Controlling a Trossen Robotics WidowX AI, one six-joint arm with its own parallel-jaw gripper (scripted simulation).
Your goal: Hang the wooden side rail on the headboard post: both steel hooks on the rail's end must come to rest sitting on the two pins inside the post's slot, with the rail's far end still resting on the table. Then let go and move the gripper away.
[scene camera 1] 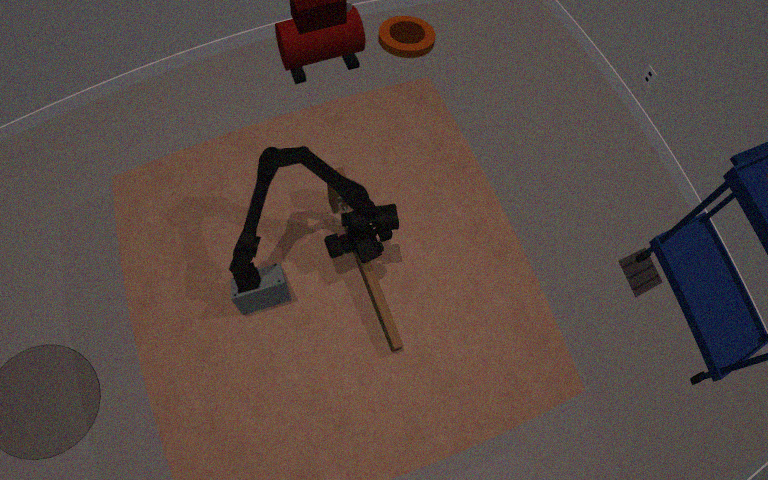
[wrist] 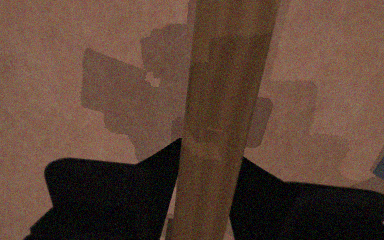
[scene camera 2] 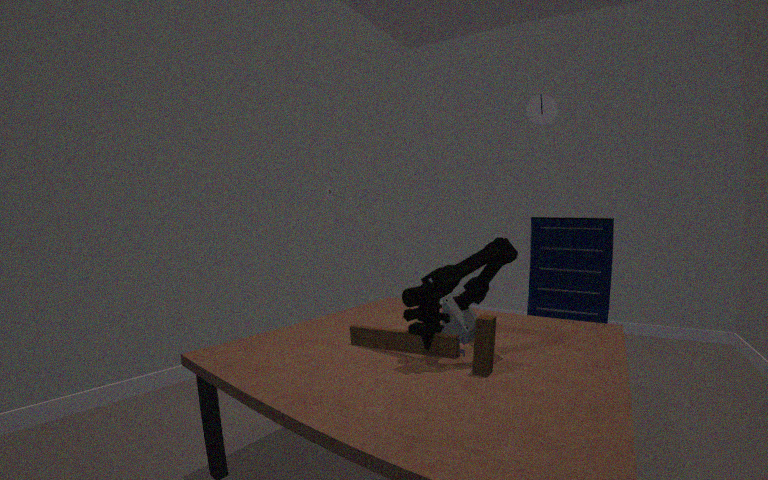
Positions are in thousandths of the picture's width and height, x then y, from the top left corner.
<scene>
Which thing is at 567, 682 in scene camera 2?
My gripper.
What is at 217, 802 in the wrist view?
My gripper.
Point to a headboard post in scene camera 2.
631, 699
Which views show my gripper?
Scene camera 1, the wrist view and scene camera 2: all of them.
</scene>
